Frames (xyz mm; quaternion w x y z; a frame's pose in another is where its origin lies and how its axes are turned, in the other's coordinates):
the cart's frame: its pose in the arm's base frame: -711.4 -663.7 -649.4 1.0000 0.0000 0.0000 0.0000
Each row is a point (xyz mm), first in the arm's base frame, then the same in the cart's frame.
Working: the arm's base frame: its pose in the cart's frame: 711.4 663.7 649.4 1.0000 0.0000 0.0000 0.0000

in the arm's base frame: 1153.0 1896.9 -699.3
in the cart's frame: 1864.4 2560.6 -49.9
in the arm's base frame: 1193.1 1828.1 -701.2
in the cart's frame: 1904.5 2491.8 -51.8
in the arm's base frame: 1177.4 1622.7 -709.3
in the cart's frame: 1888.8 2286.4 -59.9
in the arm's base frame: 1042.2 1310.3 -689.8
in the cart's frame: 1753.6 1974.0 -40.4
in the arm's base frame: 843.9 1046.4 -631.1
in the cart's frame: 1555.3 1710.1 18.3
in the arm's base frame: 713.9 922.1 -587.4
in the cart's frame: 1425.3 1585.8 62.0
